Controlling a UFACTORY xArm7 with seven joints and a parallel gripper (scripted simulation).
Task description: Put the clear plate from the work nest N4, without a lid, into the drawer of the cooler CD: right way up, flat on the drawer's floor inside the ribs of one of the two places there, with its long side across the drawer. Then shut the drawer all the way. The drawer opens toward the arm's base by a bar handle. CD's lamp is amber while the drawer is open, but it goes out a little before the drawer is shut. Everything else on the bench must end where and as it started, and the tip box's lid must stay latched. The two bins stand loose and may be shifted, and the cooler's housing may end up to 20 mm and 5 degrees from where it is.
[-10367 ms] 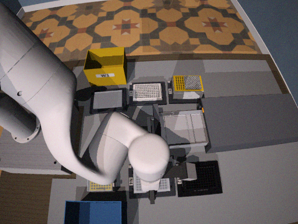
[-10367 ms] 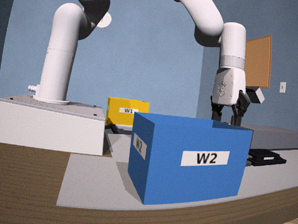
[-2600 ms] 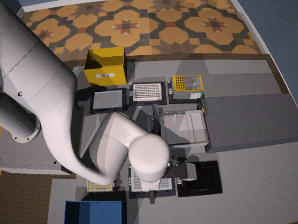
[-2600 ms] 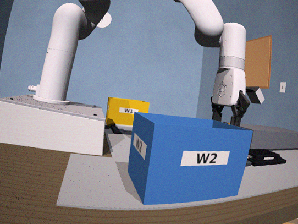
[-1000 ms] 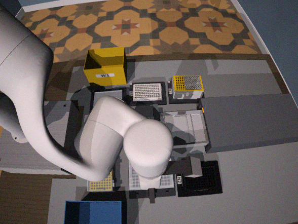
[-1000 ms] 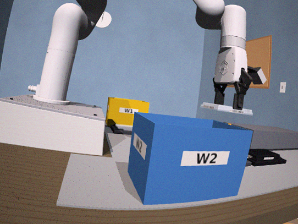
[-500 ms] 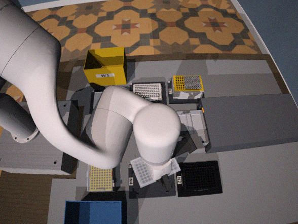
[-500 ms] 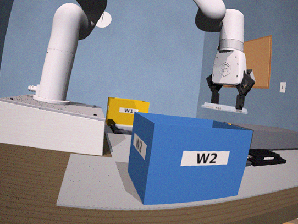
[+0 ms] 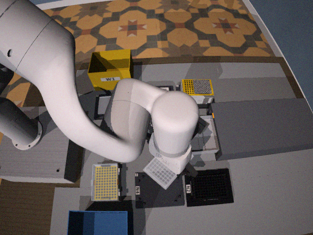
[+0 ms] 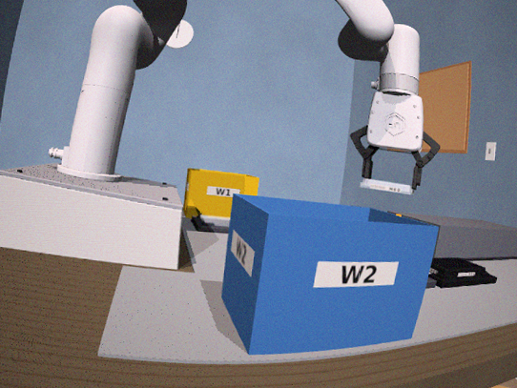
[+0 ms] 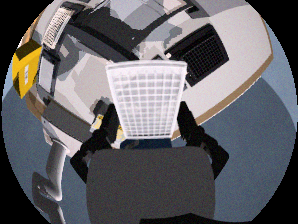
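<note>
My gripper is now 11 cm short of the cooler drawer, 14 cm to the right of it and 14 cm above it. From my hand the other things lie so: blue bin W2: 20 cm behind, 20 cm to the right, 12 cm below; clear plate: 1 cm below; black plate: 14 cm ahead, 6 cm to the right, 14 cm below.
</note>
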